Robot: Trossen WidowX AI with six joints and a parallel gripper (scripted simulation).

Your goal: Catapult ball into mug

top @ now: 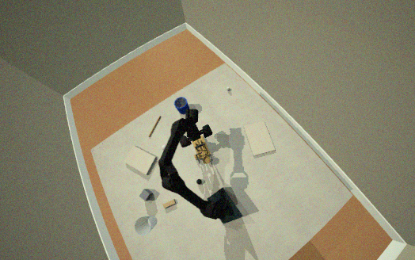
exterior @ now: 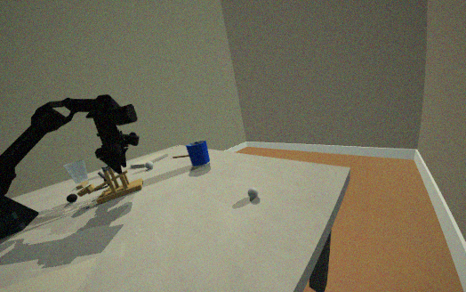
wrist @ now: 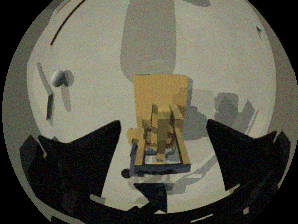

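Right now my gripper tip is 180 mm past the black ball, 160 mm to the right of it and 70 mm above it. From my gripper tip the other things lie so: blue mug: 280 mm ahead, 80 mm to the right, 50 mm below; then wooden stick: 330 mm ahead, 160 mm to the left, 80 mm below; then wooden catapult: 60 mm behind, 40 mm to the left, 30 mm below.
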